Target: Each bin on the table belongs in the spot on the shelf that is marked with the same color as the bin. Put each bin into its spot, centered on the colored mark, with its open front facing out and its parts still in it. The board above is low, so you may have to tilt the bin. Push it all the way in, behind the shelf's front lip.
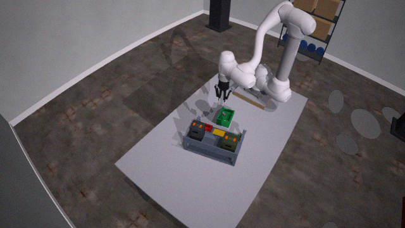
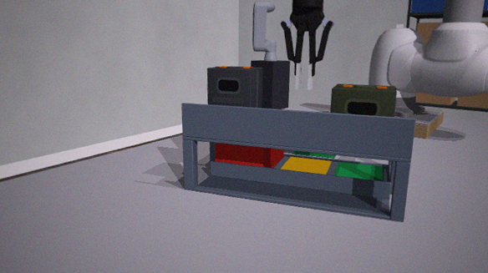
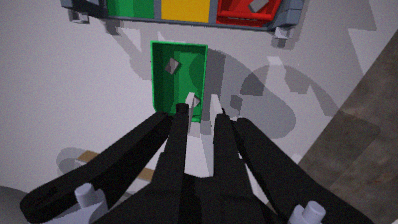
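The green bin is 20 mm behind my hand, 40 mm to the left of it and 150 mm below it. Round my hand: olive box (230 mm ahead, 270 mm to the left, 40 mm below); red bin (230 mm ahead, 20 mm to the left, 140 mm below); dark grey box (310 mm ahead, 50 mm to the left, 20 mm below).
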